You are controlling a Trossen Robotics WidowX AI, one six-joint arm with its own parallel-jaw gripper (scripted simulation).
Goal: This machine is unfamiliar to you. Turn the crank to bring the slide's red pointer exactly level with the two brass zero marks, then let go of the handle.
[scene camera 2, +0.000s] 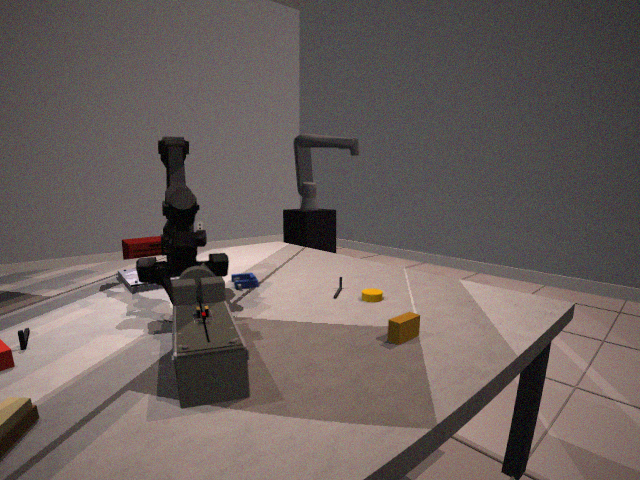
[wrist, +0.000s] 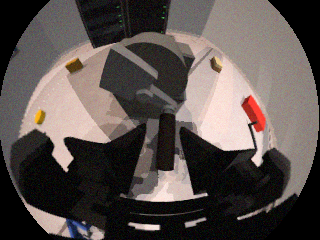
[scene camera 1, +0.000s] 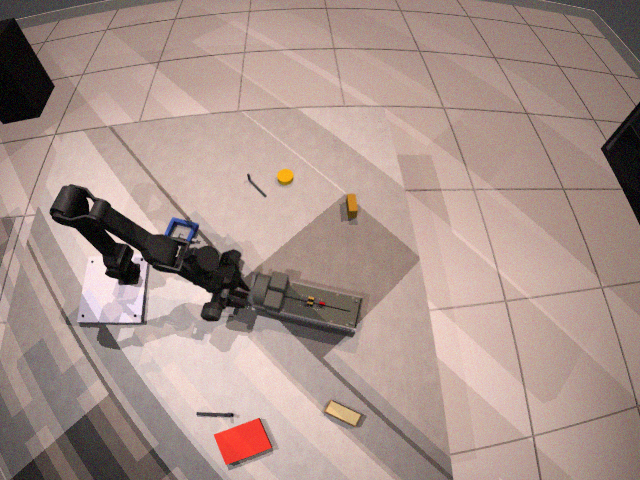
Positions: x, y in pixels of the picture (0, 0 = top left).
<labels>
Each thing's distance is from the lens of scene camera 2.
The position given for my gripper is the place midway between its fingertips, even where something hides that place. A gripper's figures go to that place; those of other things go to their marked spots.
my gripper (scene camera 2: 186, 303): 0.74 m
machine (scene camera 2: 211, 363): 0.47 m
</labels>
